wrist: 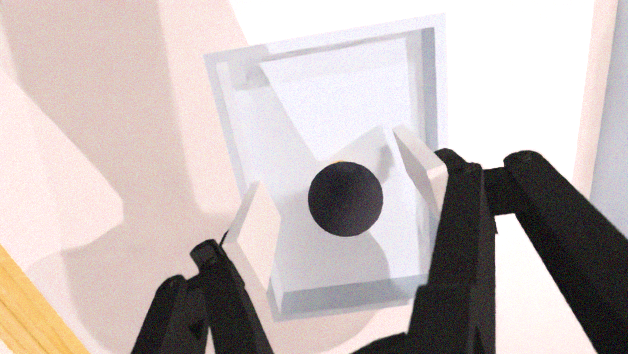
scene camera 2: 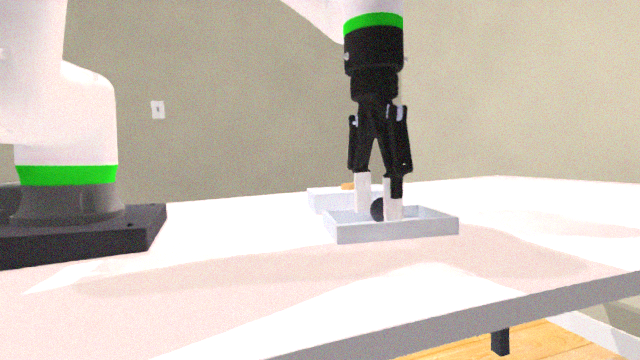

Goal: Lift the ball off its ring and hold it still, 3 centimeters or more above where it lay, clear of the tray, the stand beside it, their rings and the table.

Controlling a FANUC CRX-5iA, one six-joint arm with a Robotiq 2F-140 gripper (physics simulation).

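Places are measured from the arm's base along level axes (x ahead, y left, z up), in metres.
Pixels of known places: gripper, fingertip midpoint: (wrist: pixel 333 175) (scene camera 2: pixel 377 215); arm's base at its link origin: (scene camera 2: pixel 73 217).
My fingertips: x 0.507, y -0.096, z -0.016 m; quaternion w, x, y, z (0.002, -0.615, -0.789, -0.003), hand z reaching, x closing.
Ahead of a thing's pixels: the offset from my fingertips to its top centre. "spot": to the spot under its first point.
The dark ball {dx +0.013, dy +0.005, dz +0.030 m} (scene camera 2: pixel 377 210) (wrist: pixel 345 199) sits in the pale blue-grey tray {dx +0.013, dy +0.005, dz +0.002 m} (scene camera 2: pixel 400 231) (wrist: pixel 350 296). A thin orange sliver of its ring {spot: dx -0.010, dy +0.005, dz +0.005 m} (wrist: pixel 340 161) shows at the ball's upper edge in the wrist view; the rest is hidden under the ball. My gripper (scene camera 2: pixel 378 215) (wrist: pixel 333 175) points down and is open, its two pale fingertips low on either side of the ball. In the wrist view a gap shows between the ball and each fingertip. In the scene view the right fingertip hides part of the ball.
The pale stand (scene camera 2: pixel 327 201) (wrist: pixel 614 100) is behind the tray in the scene view, with an orange ring {spot: dx +0.003, dy +0.229, dz +0.026 m} (scene camera 2: pixel 347 186) on top, partly hidden by a finger. The tray walls stand close around the fingertips. The table's front edge (scene camera 2: pixel 450 320) crosses the lower right.
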